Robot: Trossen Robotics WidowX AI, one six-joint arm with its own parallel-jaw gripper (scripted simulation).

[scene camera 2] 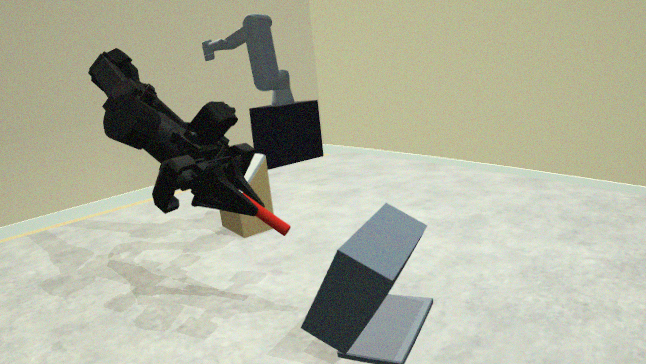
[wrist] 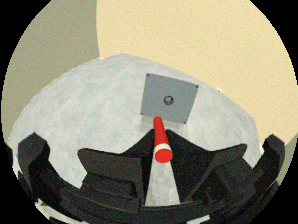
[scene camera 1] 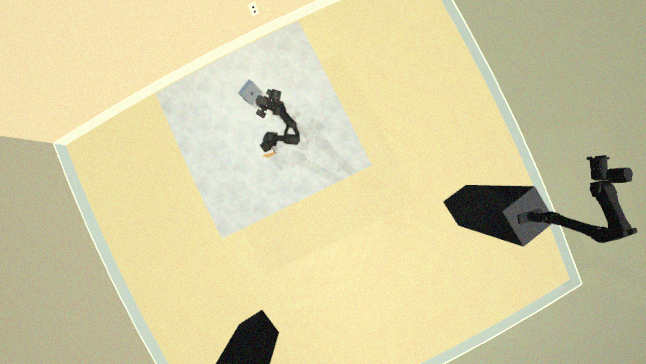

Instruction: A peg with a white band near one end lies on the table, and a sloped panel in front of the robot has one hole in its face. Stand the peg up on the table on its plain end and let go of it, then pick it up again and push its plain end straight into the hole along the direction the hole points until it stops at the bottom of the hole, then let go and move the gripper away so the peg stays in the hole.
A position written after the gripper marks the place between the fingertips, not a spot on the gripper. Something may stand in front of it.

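Scene camera 2 has the gripper [scene camera 2: 259, 211], and it's carrying a red peg. In the wrist view you get the gripper again [wrist: 159, 132], along with a sloped grey panel [wrist: 156, 87].
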